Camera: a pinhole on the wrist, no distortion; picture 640 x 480 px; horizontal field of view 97.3 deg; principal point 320.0 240.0 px. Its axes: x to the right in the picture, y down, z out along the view. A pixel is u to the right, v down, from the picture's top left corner.
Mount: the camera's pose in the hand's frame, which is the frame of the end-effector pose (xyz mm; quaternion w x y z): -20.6 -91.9 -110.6 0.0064 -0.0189 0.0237 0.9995
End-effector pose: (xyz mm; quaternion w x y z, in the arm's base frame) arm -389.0 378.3 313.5 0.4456 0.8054 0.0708 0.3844
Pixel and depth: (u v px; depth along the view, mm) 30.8 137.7 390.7
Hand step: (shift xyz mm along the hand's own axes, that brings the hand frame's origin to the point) 367.6 63.7 288.0
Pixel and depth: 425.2 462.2 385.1
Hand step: -182.9 -375.3 282.6
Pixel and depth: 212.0 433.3 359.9
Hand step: 100.4 -323.1 265.5
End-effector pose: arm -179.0 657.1 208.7 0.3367 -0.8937 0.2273 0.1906
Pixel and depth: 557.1 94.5 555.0
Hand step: -504.4 226.5 412.1
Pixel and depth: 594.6 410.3 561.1
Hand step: -592.9 -397.6 444.6
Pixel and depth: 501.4 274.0 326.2
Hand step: -243.3 -113.2 208.9
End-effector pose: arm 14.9 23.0 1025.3 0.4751 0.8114 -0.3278 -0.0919
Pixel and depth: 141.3 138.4 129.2
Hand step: 57.1 -40.2 19.3
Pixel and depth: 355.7 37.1 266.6
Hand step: -61.7 113.0 145.2
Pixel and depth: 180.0 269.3 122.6
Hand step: 35.5 -99.5 14.7
